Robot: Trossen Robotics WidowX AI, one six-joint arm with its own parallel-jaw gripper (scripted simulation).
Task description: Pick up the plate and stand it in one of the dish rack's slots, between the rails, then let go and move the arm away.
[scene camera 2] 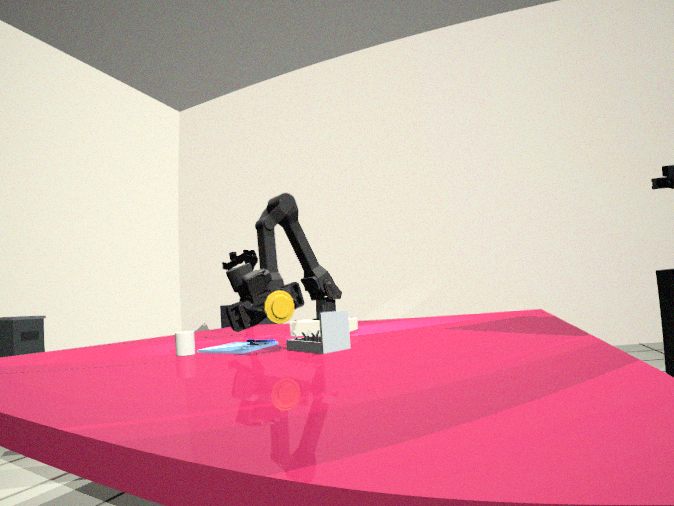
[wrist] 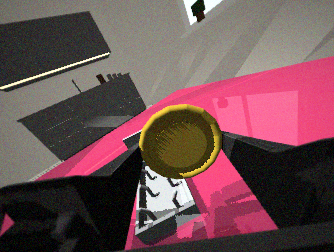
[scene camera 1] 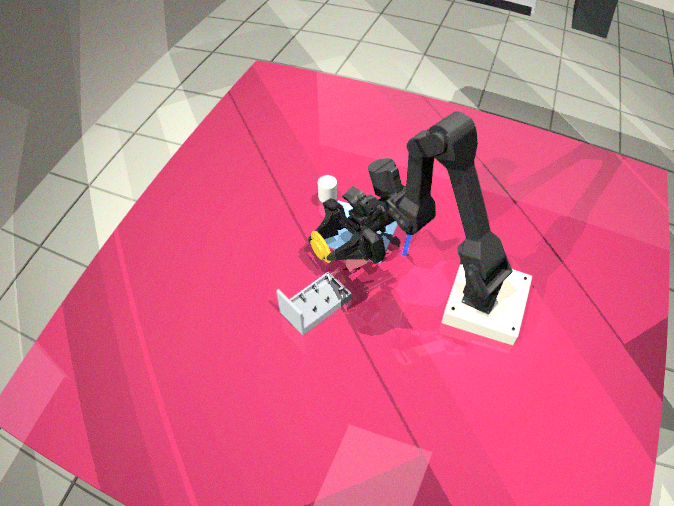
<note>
My gripper (scene camera 1: 317,249) holds a yellow plate (scene camera 2: 279,306). Also in view: a grey dish rack (scene camera 1: 323,297).
The yellow plate is seen too in the wrist view (wrist: 181,141). The grey dish rack is seen too in scene camera 2 (scene camera 2: 334,330) and in the wrist view (wrist: 163,204). My gripper shows as well in scene camera 2 (scene camera 2: 281,308) and in the wrist view (wrist: 179,141).
</note>
